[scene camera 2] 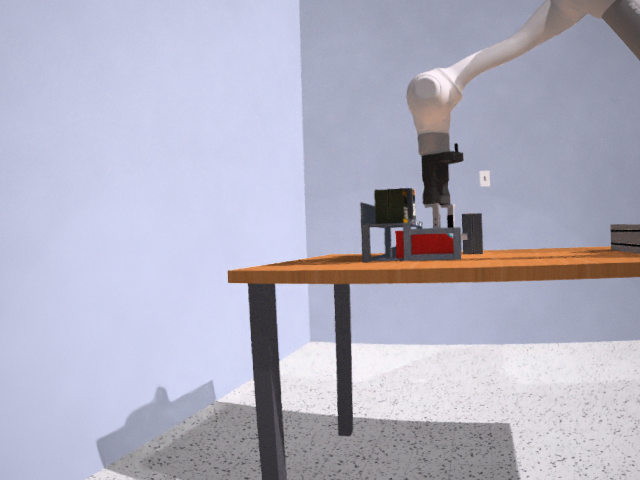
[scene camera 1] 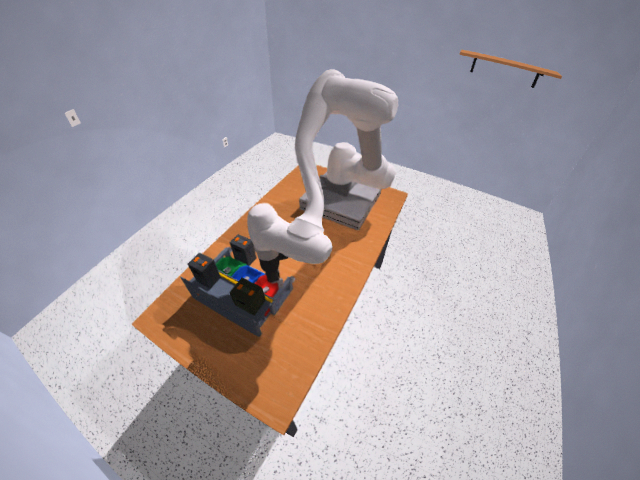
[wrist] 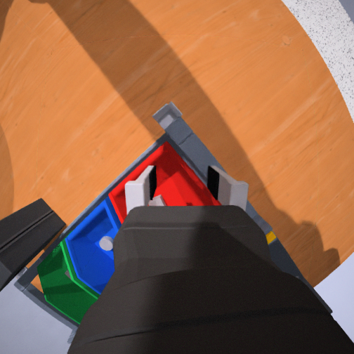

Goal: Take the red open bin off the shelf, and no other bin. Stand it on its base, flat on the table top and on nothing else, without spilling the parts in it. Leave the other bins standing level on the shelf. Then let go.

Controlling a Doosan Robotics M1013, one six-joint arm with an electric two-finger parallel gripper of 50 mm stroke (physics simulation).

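Places are measured from the arm's base along level axes (x ahead, y right, z down), in metres.
Pixels of known places: gripper, fingertip midpoint: (scene camera 2: 444, 227) (scene camera 1: 279, 282); arm's base at its link origin: (scene camera 1: 338, 185).
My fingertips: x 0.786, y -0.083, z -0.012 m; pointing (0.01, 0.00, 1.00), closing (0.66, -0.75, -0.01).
Note:
For each thing: its middle in the pictures, then the offset to it from my fingertips.
- blue bin at the middle of its body: (scene camera 1: 245, 282) dx +0.053, dy +0.153, dz +0.041 m
- green bin at the middle of its body: (scene camera 1: 226, 272) dx +0.052, dy +0.265, dz +0.041 m
- dark block at the middle of its body: (scene camera 2: 391, 207) (scene camera 1: 248, 296) dx +0.150, dy +0.040, dz -0.066 m
The red open bin (scene camera 1: 266, 287) (scene camera 2: 431, 244) (wrist: 165, 160) stands in the end bay of the grey shelf (scene camera 1: 219, 298) (scene camera 2: 366, 242) (wrist: 195, 147), with a pale part (wrist: 157, 201) inside. The blue bin (scene camera 1: 248, 273) (wrist: 90, 260) is beside it, then the green bin (scene camera 1: 227, 264) (wrist: 65, 292). My gripper (scene camera 2: 443, 223) (wrist: 181, 176) is open and empty, pointing down over the red bin. In the scene camera 2 view its fingertips are close to the height of the shelf's side rail. In the wrist view one finger overlaps the red bin and the other its shelf-side edge. The gripper body hides part of the bin.
A dark block (scene camera 1: 248, 295) (scene camera 2: 393, 205) sits on the shelf's upper level near the red bin. Other dark blocks (scene camera 1: 203, 270) (scene camera 1: 242, 249) (scene camera 2: 471, 233) (wrist: 30, 235) are around the shelf. The wooden table (scene camera 1: 330, 299) (scene camera 2: 320, 273) (wrist: 90, 85) carries the shelf and the arm's grey base plate (scene camera 1: 346, 204).

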